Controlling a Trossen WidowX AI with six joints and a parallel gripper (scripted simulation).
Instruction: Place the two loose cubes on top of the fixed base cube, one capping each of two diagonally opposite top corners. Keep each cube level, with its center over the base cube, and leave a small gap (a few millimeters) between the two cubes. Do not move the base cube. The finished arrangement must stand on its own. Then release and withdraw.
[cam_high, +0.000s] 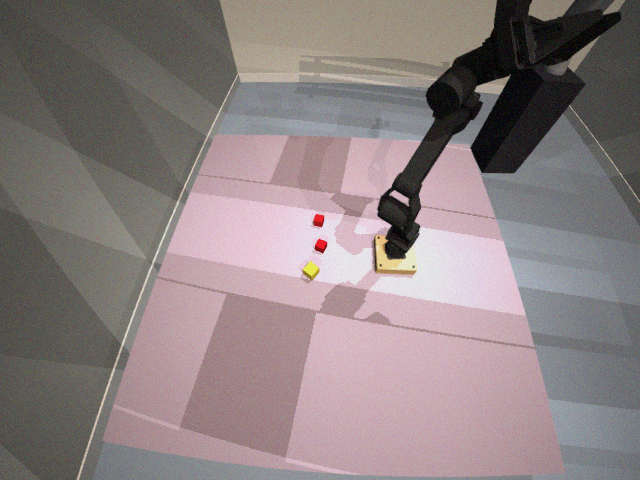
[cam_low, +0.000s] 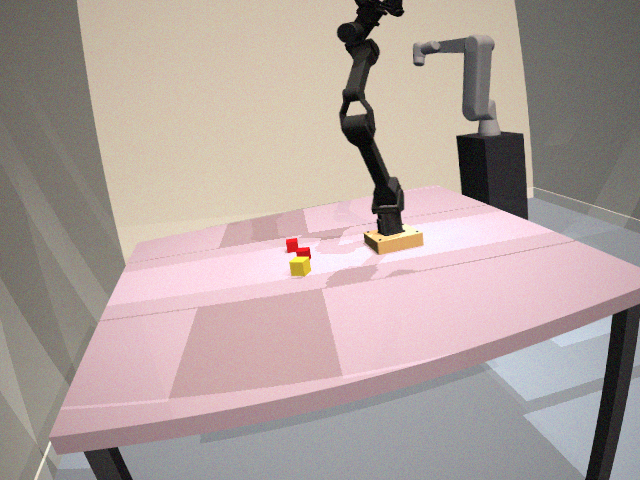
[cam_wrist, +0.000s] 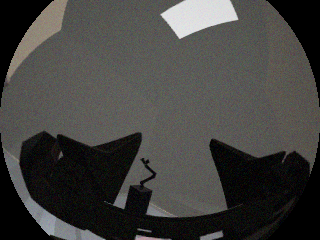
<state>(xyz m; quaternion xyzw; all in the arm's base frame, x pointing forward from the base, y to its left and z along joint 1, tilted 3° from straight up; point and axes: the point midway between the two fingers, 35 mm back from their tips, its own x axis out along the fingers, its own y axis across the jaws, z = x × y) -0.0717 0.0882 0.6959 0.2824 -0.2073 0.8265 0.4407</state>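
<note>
Right now my gripper tip is 38 cm short of the yellow base cube, 1 cm to the left of it and 74 cm above it.
</note>
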